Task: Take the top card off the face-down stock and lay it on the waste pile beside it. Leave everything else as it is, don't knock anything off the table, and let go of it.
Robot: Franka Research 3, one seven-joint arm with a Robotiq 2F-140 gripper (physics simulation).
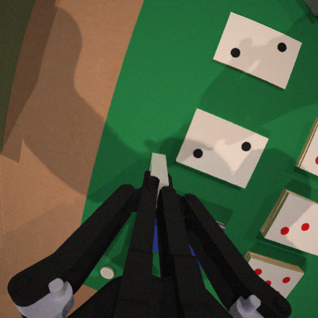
I see my gripper, a red-dotted card and a green mat.
